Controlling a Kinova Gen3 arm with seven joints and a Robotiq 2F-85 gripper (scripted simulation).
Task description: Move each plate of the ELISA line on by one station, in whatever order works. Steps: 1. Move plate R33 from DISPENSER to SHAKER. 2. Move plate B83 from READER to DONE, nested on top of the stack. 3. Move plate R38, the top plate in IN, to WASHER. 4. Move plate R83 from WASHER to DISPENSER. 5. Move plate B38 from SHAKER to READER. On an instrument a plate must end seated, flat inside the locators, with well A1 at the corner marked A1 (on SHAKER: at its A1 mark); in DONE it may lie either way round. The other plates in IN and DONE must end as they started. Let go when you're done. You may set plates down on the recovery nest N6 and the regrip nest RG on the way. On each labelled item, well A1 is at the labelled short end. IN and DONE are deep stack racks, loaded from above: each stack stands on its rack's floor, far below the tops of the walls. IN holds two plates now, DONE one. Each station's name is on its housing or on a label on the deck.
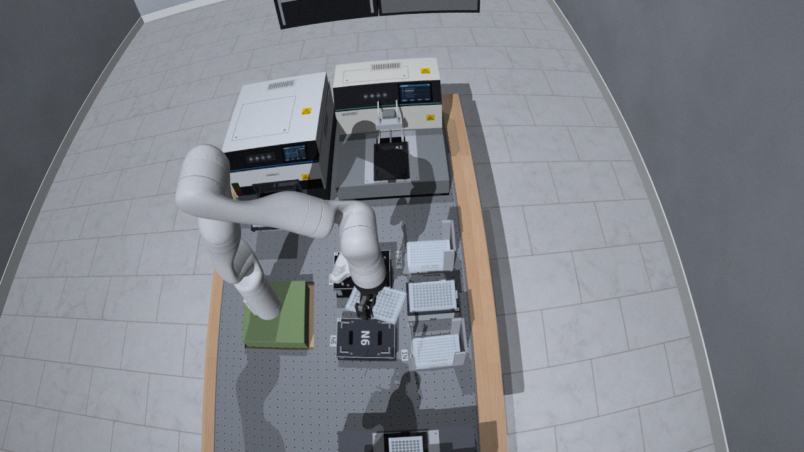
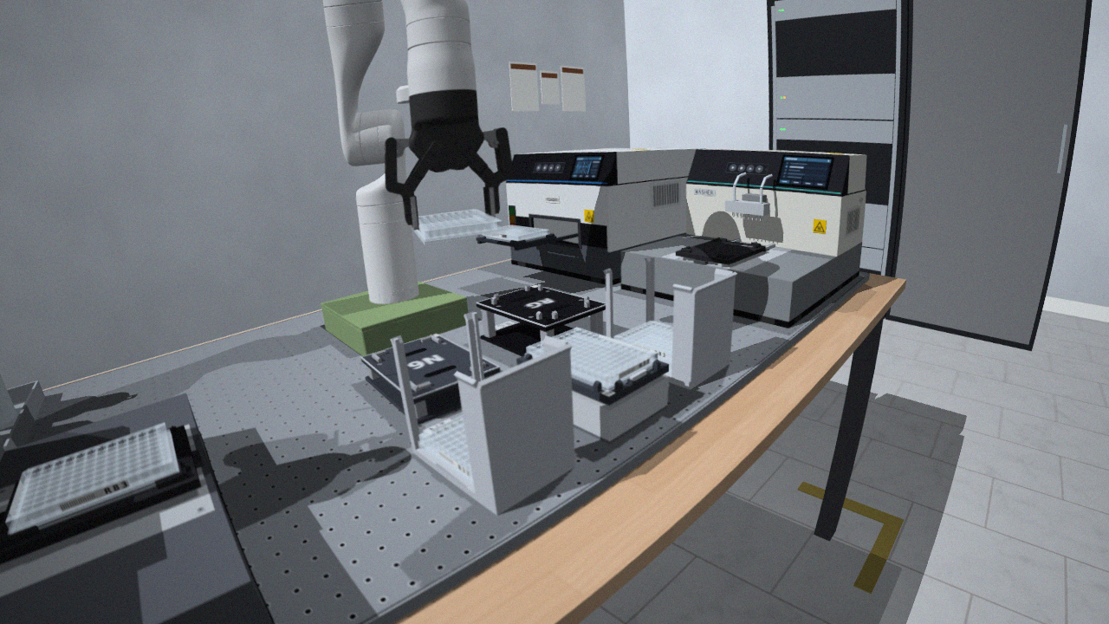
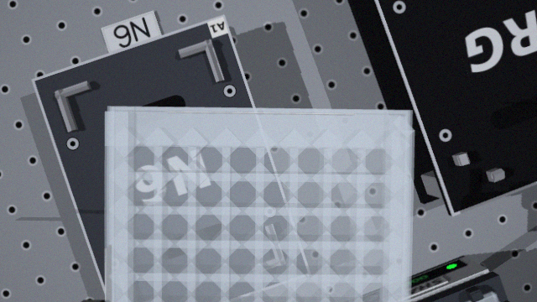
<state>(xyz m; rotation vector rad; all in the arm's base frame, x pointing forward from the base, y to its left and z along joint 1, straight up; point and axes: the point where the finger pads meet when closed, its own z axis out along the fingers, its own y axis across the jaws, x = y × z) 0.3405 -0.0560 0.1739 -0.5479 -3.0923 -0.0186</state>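
The washer nest is 30 mm ahead of my hand, 540 mm to the left of it and 130 mm below it. From my hand the other things lie so: RG nest: 60 mm behind, 170 mm to the left, 160 mm below; plate R38: 10 mm below; plate R33: 140 mm ahead, 70 mm to the left, 160 mm below.
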